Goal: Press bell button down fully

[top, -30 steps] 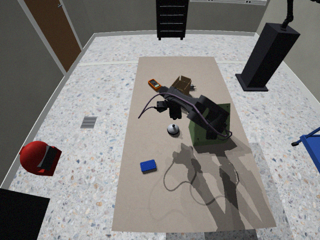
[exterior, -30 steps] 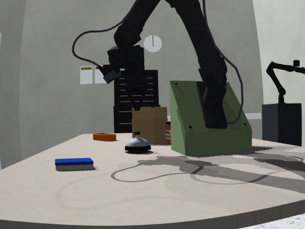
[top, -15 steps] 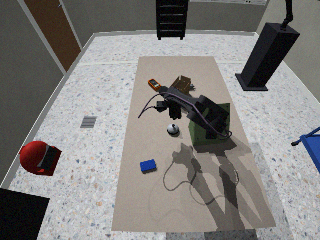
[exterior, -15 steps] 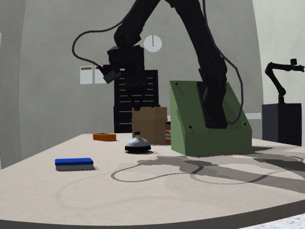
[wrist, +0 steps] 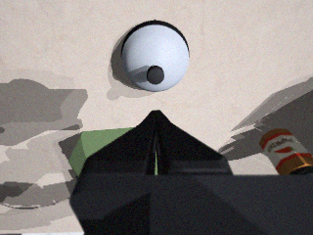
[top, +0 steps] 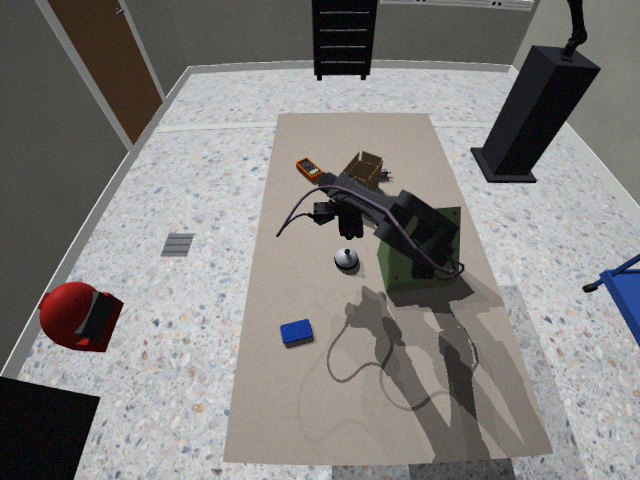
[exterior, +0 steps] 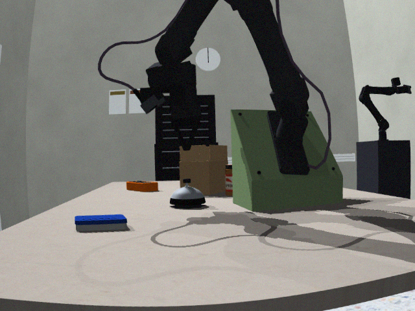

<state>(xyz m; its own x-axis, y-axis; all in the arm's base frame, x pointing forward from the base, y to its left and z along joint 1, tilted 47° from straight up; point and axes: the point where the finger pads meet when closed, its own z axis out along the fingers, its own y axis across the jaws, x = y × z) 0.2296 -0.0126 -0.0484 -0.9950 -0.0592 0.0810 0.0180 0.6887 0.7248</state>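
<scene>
My hand is 80 mm above the bell button. From my hand the other things lie so: bell: 100 mm below; then blue block: 170 mm ahead, 250 mm to the left, 130 mm below; then can: 150 mm behind, 210 mm to the right, 100 mm below.
</scene>
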